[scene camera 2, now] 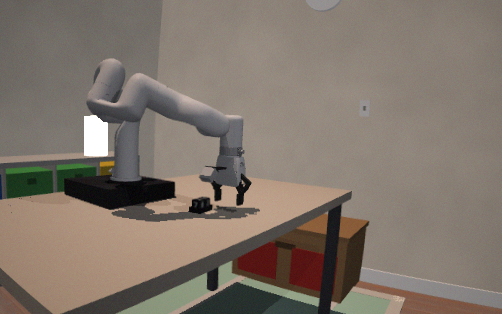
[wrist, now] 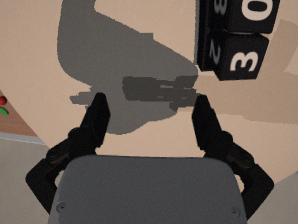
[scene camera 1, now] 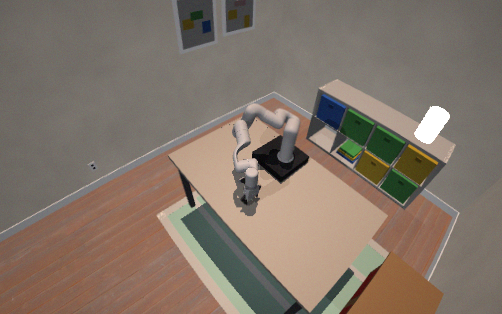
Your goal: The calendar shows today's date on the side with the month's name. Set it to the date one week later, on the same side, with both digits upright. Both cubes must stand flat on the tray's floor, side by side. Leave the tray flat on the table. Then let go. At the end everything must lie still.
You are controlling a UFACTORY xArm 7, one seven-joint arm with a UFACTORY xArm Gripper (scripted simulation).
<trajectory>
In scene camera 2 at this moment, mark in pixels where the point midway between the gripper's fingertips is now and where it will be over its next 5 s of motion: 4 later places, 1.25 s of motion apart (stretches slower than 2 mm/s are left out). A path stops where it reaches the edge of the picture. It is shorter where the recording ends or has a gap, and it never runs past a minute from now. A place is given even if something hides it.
My gripper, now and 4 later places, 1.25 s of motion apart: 228, 202; 230, 193; 234, 193; 239, 193; 239, 193
</trajectory>
